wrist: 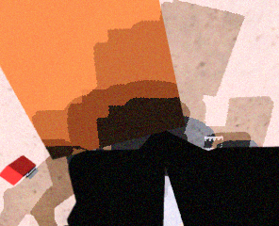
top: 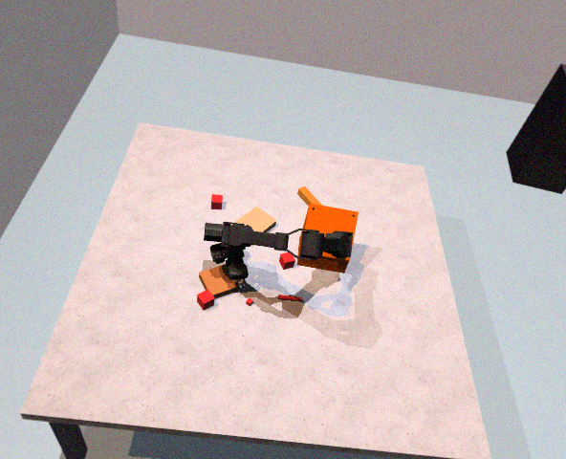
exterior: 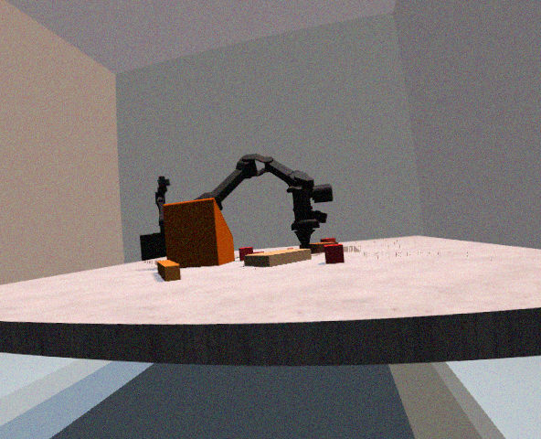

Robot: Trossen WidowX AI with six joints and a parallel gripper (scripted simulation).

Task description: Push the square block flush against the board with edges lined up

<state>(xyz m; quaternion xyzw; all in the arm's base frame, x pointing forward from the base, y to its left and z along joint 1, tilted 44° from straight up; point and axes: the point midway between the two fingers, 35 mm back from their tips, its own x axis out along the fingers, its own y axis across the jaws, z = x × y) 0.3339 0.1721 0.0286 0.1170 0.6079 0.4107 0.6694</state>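
Now: the tiny red piece 90 mm behind my gripper tip and 110 mm to the left of it. From my gripper tip the other things lie so: thin red stick 220 mm behind, 60 mm to the left; then tan board 30 mm behind, 220 mm to the right; then orange square block 30 mm ahead, 60 mm to the left.
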